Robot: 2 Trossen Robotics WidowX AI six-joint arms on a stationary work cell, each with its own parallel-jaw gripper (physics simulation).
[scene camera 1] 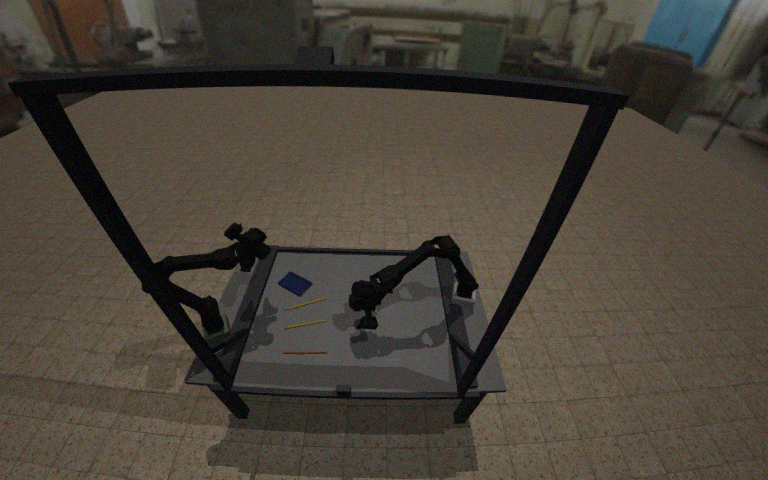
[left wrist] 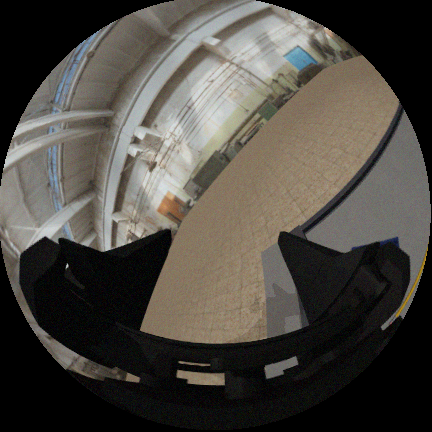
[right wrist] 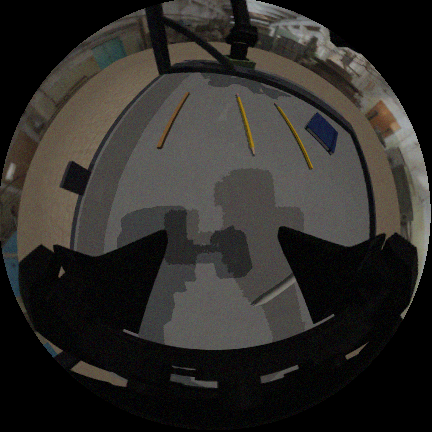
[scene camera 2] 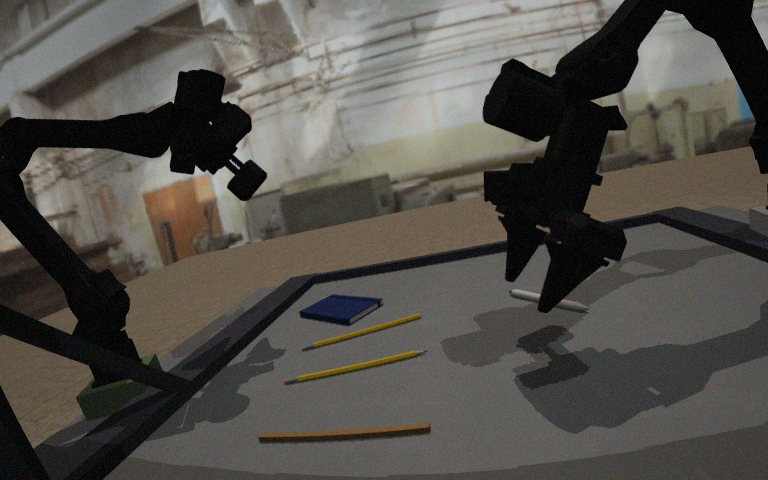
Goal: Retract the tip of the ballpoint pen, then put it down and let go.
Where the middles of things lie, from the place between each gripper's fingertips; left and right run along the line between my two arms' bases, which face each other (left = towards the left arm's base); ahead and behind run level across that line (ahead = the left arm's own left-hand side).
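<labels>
With my left hand I am 32 cm above the orange pencil, 18 cm to the left of it and 40 cm past it.
My right hand is 70 mm above the orange pencil [scene camera 2: 421,428], 220 mm to the right of it and 80 mm past it. Going by its middle, the orange pencil is nearer to my right hand than to my left hand.
</labels>
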